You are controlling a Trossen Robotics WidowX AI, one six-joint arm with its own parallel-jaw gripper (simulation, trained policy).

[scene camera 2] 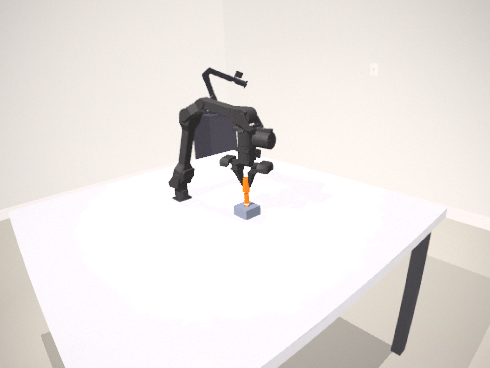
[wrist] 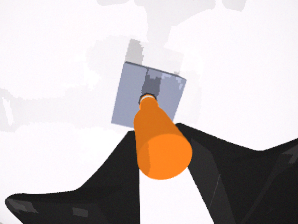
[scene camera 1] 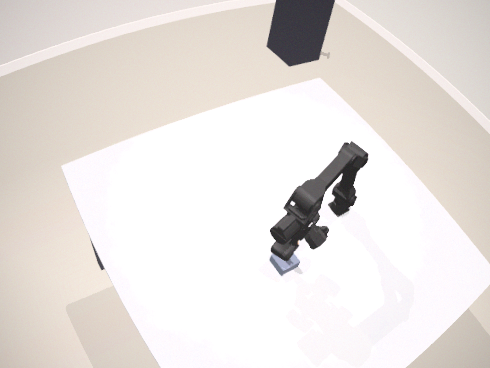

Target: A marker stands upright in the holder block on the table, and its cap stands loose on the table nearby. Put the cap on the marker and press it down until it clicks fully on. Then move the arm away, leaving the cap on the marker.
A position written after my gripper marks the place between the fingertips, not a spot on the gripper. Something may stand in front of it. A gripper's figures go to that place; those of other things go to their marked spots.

My gripper point(wrist: 155, 132): 0.10 m from the lens. An orange cap point(wrist: 163, 153): 0.07 m from the lens.
